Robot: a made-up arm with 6 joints. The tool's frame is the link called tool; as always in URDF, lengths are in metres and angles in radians. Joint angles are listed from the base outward.
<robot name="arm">
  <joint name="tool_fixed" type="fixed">
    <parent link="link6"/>
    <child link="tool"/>
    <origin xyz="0 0.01 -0.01" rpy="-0.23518 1.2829 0.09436"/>
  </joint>
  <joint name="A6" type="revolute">
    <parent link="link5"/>
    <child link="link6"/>
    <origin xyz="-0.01 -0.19 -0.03"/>
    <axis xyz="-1 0 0"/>
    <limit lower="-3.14" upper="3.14"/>
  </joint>
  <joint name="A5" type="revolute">
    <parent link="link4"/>
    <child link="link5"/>
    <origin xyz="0.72 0.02 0"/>
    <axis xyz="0 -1 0"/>
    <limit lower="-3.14" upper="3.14"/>
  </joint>
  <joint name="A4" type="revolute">
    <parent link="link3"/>
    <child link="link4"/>
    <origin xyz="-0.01 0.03 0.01"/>
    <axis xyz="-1 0 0"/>
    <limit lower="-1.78" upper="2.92"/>
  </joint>
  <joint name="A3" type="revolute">
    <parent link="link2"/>
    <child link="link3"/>
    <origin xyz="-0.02 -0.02 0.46"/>
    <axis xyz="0 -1 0"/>
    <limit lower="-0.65" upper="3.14"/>
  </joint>
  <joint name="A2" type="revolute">
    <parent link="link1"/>
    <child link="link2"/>
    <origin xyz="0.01 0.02 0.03"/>
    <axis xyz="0 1 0"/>
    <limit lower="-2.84" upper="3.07"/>
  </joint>
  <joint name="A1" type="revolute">
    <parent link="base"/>
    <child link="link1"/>
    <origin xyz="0 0.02 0.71"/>
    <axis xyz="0 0 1"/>
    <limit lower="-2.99" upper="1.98"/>
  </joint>
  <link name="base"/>
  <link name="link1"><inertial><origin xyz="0.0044 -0.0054 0.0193"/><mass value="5.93"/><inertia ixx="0.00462" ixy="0" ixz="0" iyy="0.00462" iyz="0" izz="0.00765"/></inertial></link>
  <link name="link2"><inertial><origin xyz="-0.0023 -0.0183 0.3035"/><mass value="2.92"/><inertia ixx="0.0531" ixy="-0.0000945" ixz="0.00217" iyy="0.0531" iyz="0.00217" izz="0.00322"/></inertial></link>
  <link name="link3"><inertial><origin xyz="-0.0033 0.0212 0.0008"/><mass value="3.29"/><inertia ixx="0.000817" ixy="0" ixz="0" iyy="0.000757" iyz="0" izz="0.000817"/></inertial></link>
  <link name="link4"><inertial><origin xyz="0.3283 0.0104 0.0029"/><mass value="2.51"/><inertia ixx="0.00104" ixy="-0.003" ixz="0" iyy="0.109" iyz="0" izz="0.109"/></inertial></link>
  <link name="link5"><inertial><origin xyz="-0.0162 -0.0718 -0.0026"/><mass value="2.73"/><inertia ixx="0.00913" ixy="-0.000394" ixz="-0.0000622" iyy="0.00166" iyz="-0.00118" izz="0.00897"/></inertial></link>
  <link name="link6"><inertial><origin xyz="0.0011 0.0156 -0.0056"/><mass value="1.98"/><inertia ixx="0.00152" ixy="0" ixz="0" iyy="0.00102" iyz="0" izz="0.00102"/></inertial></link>
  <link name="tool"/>
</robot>
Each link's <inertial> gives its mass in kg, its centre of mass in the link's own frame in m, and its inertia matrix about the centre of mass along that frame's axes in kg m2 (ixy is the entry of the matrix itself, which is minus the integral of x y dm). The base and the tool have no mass. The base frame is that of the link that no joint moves.
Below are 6 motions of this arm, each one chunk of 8 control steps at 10 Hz.
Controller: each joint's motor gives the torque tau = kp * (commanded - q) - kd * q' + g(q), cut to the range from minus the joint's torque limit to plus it. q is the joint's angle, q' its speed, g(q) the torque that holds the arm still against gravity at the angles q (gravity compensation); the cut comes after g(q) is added. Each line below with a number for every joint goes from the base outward.
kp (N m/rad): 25 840 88 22 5.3 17
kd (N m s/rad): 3.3 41 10 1.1 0.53 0.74
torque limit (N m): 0.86 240 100 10 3 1.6
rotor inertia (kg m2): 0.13 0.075 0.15 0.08 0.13 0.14
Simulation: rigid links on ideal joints. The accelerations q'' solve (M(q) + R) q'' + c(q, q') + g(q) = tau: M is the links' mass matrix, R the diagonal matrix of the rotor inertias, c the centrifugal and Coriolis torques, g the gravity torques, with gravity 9.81 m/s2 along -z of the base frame. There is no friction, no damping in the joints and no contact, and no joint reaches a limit. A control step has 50 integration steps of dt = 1/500 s. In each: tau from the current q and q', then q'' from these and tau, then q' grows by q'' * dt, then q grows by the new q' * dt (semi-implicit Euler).
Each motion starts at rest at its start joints. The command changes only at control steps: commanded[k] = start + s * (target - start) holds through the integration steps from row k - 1 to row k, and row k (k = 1, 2, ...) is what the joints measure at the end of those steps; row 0 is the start. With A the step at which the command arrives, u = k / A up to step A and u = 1 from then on. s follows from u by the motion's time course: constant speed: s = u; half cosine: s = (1 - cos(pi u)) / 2; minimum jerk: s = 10 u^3 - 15 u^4 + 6 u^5; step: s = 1 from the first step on.
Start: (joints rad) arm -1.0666 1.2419 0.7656 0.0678 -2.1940 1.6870
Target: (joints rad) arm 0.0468 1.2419 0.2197 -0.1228 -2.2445 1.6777
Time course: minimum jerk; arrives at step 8
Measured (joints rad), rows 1 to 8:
1: -1.0663 1.2412 0.7636 0.0673 -2.1944 1.6870
2: -1.0650 1.2372 0.7504 0.0646 -2.1970 1.6864
3: -1.0623 1.2304 0.7153 0.0550 -2.2040 1.6847
4: -1.0578 1.2246 0.6509 0.0331 -2.2168 1.6817
5: -1.0510 1.2246 0.5563 -0.0043 -2.2350 1.6786
6: -1.0414 1.2322 0.4391 -0.0557 -2.2563 1.6768
7: -1.0286 1.2452 0.3148 -0.1148 -2.2758 1.6773
8: -1.0127 1.2574 0.2030 -0.1701 -2.2872 1.6798

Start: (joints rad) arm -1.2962 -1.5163 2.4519 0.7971 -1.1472 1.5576
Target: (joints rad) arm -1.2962 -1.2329 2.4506 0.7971 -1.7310 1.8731
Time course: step
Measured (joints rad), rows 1 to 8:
1: -1.2925 -1.3276 2.6476 0.8551 -1.2703 1.6359
2: -1.2876 -1.2190 2.6314 0.8918 -1.5158 1.8324
3: -1.2896 -1.2208 2.4742 0.8184 -1.7505 1.9925
4: -1.2929 -1.2167 2.3683 0.7396 -1.9063 2.0580
5: -1.2939 -1.2080 2.3166 0.7215 -1.9516 2.0252
6: -1.2935 -1.2080 2.3025 0.7432 -1.9045 1.9046
7: -1.2937 -1.2148 2.3226 0.7692 -1.8115 1.8056
8: -1.2950 -1.2247 2.3666 0.7857 -1.7200 1.8032

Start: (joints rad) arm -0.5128 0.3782 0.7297 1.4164 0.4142 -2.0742
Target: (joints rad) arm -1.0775 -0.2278 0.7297 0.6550 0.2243 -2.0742
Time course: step
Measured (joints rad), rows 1 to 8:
1: -0.4778 0.0760 0.4023 0.9834 0.4251 -2.0663
2: -0.4251 -0.2370 0.3549 0.2432 0.3949 -2.0601
3: -0.4087 -0.2614 0.6747 -0.0453 0.2944 -2.0737
4: -0.3615 -0.2542 0.8671 0.4400 0.2022 -2.0897
5: -0.4061 -0.2678 0.9476 0.9500 0.1438 -2.0955
6: -0.5659 -0.2775 0.9919 0.9492 0.1147 -2.0846
7: -0.8062 -0.2726 0.9828 0.7336 0.1135 -2.0740
8: -1.0415 -0.2529 0.9153 0.6590 0.1338 -2.0712

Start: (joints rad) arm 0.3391 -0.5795 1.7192 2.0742 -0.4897 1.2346
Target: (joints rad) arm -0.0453 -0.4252 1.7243 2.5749 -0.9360 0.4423
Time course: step
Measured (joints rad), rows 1 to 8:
1: 0.3658 -0.4758 1.8650 2.3396 -0.5433 1.1862
2: 0.3933 -0.4386 1.8502 2.6348 -0.6937 1.0461
3: 0.4011 -0.4235 1.7658 2.6720 -0.8761 0.8093
4: 0.3978 -0.4098 1.6873 2.6046 -1.0267 0.4835
5: 0.3887 -0.4034 1.6357 2.5874 -1.1081 0.2212
6: 0.3707 -0.4038 1.6163 2.6127 -1.1185 0.0881
7: 0.3408 -0.4085 1.6240 2.6212 -1.0784 0.0858
8: 0.3025 -0.4155 1.6508 2.6008 -1.0142 0.2153

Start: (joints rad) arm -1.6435 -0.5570 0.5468 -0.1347 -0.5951 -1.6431
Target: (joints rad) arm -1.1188 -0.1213 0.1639 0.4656 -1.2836 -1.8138
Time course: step
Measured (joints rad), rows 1 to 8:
1: -1.6434 -0.3029 0.7324 0.3799 -0.7176 -1.7021
2: -1.7065 -0.1325 0.6364 0.9402 -1.0393 -1.8410
3: -1.6872 -0.0951 0.3589 0.7984 -1.3899 -1.9074
4: -1.6480 -0.0761 0.1193 0.3706 -1.6202 -1.8693
5: -1.6260 -0.0713 -0.0619 0.1502 -1.6762 -1.7997
6: -1.6062 -0.0806 -0.1582 0.1171 -1.5844 -1.7697
7: -1.5881 -0.0921 -0.1595 0.2509 -1.4121 -1.7882
8: -1.5684 -0.1012 -0.0771 0.4121 -1.2444 -1.8194

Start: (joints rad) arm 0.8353 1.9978 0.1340 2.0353 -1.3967 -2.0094
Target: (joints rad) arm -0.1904 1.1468 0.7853 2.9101 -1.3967 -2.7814
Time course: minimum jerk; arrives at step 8
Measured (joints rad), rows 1 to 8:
1: 0.8342 1.9888 0.1277 2.0461 -1.3981 -2.0148
2: 0.8304 1.9340 0.0981 2.1157 -1.4060 -2.0527
3: 0.8268 1.8072 0.0696 2.2973 -1.4233 -2.1527
4: 0.8315 1.6238 0.1098 2.5689 -1.4495 -2.3229
5: 0.8454 1.4301 0.2633 2.8095 -1.4821 -2.5457
6: 0.8577 1.2682 0.5101 2.9037 -1.5153 -2.7505
7: 0.8612 1.1549 0.7889 2.8434 -1.5326 -2.8527
8: 0.8574 1.0907 1.0352 2.7119 -1.5118 -2.8414

